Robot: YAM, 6 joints.
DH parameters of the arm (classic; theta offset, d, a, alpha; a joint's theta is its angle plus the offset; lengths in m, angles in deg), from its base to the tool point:
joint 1: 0 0.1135 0.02 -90
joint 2: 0 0 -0.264 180
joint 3: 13.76 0 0.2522 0
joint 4: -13.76 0 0.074 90
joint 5: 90 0 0 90
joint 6: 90 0.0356 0 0
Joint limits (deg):
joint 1: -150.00..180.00
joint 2: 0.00..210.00
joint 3: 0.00..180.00
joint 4: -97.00..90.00
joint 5: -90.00..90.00
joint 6: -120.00..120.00
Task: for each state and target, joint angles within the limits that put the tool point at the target. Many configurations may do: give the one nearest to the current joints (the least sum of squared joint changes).
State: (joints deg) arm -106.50 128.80 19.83 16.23 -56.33 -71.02
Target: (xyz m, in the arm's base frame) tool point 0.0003 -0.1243 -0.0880
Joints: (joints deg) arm -102.96 153.13 25.69 17.19 -52.31 -71.02
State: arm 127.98 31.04 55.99 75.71 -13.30 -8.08
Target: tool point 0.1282 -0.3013 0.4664
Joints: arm 114.53 10.53 85.12 76.44 -13.77 -8.08
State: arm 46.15 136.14 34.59 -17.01 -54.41 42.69
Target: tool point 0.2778 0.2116 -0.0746
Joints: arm 32.79 147.77 66.83 -4.90 -50.44 42.69
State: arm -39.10 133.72 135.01 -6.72 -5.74 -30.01
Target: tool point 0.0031 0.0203 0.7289
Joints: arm -45.17 81.13 160.85 -2.75 -27.63 -30.01
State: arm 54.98 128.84 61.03 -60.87 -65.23 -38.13
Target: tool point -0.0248 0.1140 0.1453
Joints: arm 86.23 94.38 28.52 -92.79 -64.92 -38.13
